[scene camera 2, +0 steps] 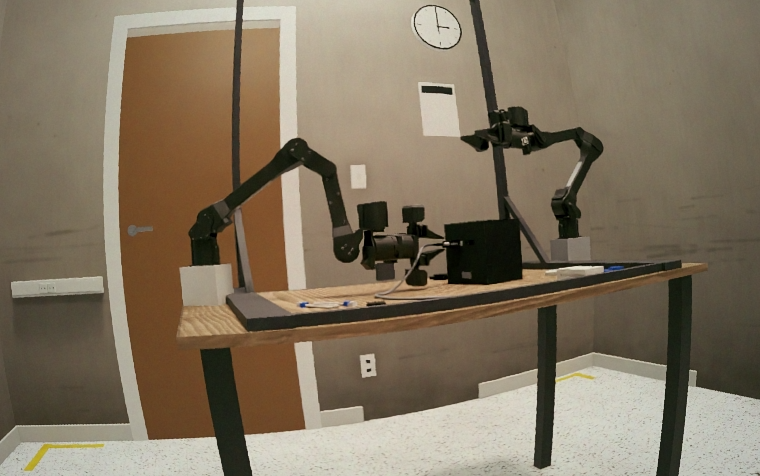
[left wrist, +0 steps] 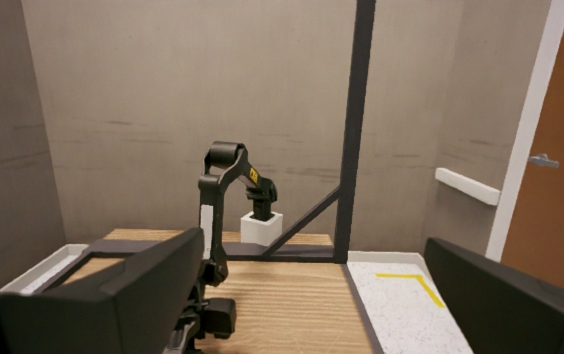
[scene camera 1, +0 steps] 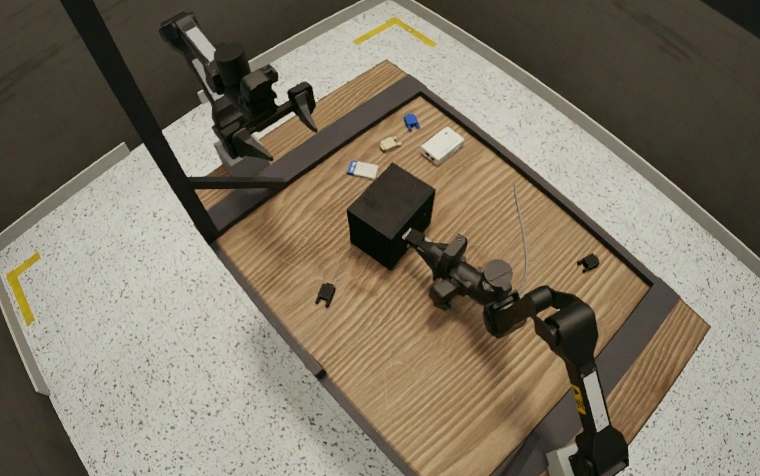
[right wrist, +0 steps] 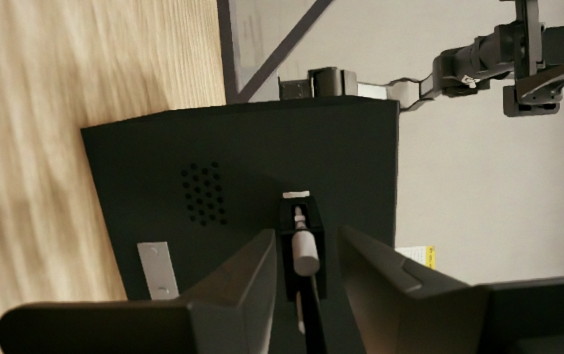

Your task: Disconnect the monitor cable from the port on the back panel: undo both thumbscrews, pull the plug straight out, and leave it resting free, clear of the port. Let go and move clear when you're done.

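Seen in the pictures: left gripper, fingertip midpoint: (scene camera 2: pixel 467 135) (left wrist: pixel 314 243) (scene camera 1: pixel 294 144); right gripper, fingertip midpoint: (scene camera 2: pixel 443 243) (scene camera 1: pixel 417 245) (right wrist: pixel 305 238); left arm's base, origin of the base link: (right wrist: pixel 279 95); right arm's base, origin of the base link: (scene camera 2: pixel 205 265) (left wrist: pixel 262 216) (scene camera 1: pixel 587 466).
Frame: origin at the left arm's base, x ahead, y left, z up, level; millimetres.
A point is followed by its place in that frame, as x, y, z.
Note:
The black box (scene camera 1: pixel 390 201) @(423, 155, 64) (scene camera 2: pixel 487 252) @(458, 250, -10) (right wrist: pixel 345 145) stands on the table, its back panel facing my right gripper. The black plug (right wrist: pixel 286 220) @(516, 140, 10) is at the port in the panel; how deep it sits I cannot tell. One grey thumbscrew (right wrist: pixel 305 252) @(540, 144, 16) points at the camera; the other shows partly below it, behind the dark cable end. The grey cable (scene camera 1: pixel 522 235) @(640, 404, -82) (scene camera 2: pixel 417 260) @(612, 190, -16) droops from the plug to the table. My right gripper (right wrist: pixel 305 238) @(522, 146, 17) (scene camera 2: pixel 441 243) @(522, 146, 17) is part open, a finger on each side of the thumbscrew with gaps between. My left gripper (scene camera 1: pixel 293 144) @(351, 0, 318) (scene camera 2: pixel 468 140) @(351, 0, 318) (left wrist: pixel 314 243) @(351, 0, 318) is wide open, empty and high, away from the box.
A white box (scene camera 1: pixel 441 145) @(318, 427, -59), a blue connector (scene camera 1: pixel 411 121) @(196, 430, -70), a beige connector (scene camera 1: pixel 388 144) @(218, 327, -70) and a blue-and-white piece (scene camera 1: pixel 362 169) @(234, 224, -76) lie beyond the black box. Black connectors lie at the near left (scene camera 1: pixel 325 294) @(450, -61, -70) and far right (scene camera 1: pixel 588 261) @(802, 471, -69). A dark frame (scene camera 1: pixel 263 313) @(389, -198, -86) edges the table.

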